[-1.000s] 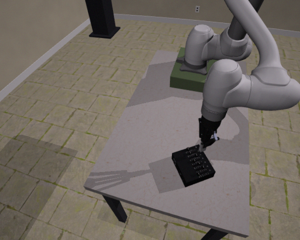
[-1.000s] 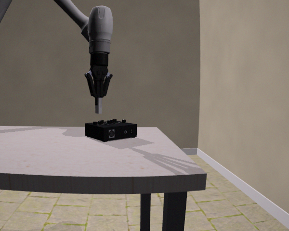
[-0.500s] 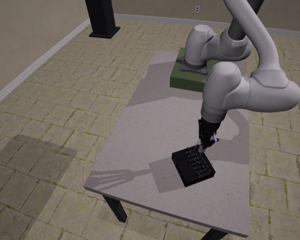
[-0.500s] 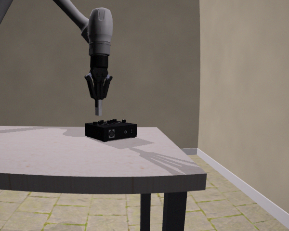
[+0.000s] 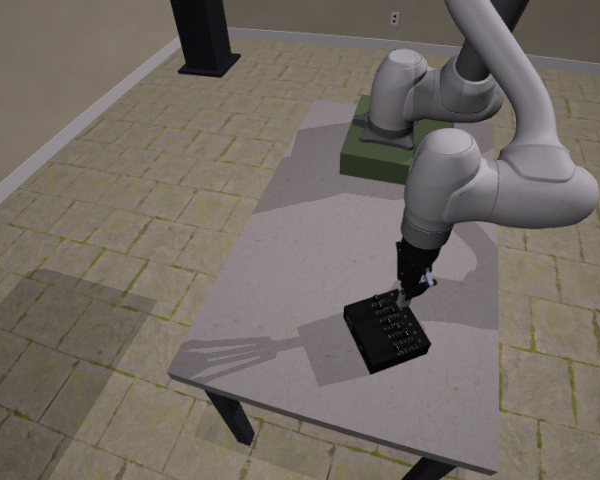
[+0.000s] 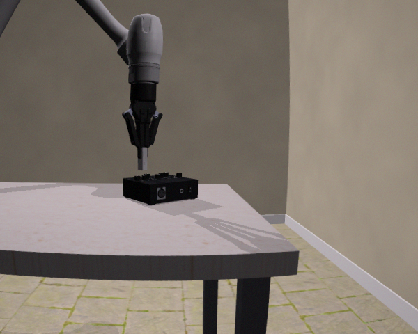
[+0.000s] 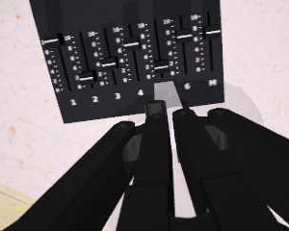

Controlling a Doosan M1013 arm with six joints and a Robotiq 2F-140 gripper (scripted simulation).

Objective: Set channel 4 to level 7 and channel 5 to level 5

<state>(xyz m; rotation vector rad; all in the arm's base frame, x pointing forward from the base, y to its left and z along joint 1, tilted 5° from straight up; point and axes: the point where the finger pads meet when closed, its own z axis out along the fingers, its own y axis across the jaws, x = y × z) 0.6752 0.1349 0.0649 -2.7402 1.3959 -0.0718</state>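
The channel 5 fader cap lies 40 mm below my hand, 20 mm to the right of it and 10 mm ahead of it. Round my hand: channel 6 fader cap: 50 mm to the right, 40 mm below, 10 mm ahead; then channel 4 fader cap: 50 mm ahead, 40 mm below, 20 mm to the right; then channel 3 fader cap: 60 mm ahead, 40 mm below.
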